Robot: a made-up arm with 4 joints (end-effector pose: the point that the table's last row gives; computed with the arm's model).
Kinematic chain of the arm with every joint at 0, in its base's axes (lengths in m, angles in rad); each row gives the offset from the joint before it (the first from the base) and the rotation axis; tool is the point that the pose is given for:
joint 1: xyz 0 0 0.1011 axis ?
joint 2: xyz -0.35 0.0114 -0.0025 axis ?
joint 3: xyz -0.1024 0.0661 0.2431 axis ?
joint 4: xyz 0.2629 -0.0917 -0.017 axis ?
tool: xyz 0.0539 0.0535 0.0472
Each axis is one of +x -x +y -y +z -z.
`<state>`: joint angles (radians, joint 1 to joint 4).
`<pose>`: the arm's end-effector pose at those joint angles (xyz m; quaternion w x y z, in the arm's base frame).
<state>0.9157 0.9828 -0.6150 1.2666</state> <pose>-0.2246 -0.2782 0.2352 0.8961 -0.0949 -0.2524 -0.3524</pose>
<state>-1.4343 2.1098 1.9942 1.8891</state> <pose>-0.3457 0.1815 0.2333 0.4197 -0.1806 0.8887 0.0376</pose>
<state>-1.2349 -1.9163 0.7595 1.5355</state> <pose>-0.4002 0.2669 0.0716 0.8794 0.2109 0.1063 0.4135</pose>
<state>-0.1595 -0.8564 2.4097 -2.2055</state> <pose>-0.3569 0.2794 0.3406 0.1786 -0.2657 -0.5297 -0.7854</pose>
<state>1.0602 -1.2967 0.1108 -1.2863</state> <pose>-0.3232 -0.0441 0.3933 0.6971 0.0304 0.1775 0.6940</pose>
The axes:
joint 1: +x
joint 2: -z
joint 3: +x
joint 4: -y

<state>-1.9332 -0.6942 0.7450 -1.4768</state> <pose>-0.2397 0.0804 -0.1552 0.3534 -0.4419 0.7694 -0.2965</pose>
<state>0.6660 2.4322 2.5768 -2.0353</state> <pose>-0.3913 -0.3498 0.1990 0.6423 0.6428 -0.4172 0.0107</pose>
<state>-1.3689 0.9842 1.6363 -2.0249</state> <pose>-0.1220 0.1934 0.1941 0.8625 0.0895 0.4911 0.0826</pose>
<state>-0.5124 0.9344 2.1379 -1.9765</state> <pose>-0.1141 0.0886 0.3428 0.7025 0.4482 0.2722 0.4812</pose>
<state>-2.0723 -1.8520 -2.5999 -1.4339</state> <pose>-0.4728 0.1805 -0.2251 0.1769 0.8337 0.4307 -0.2968</pose>
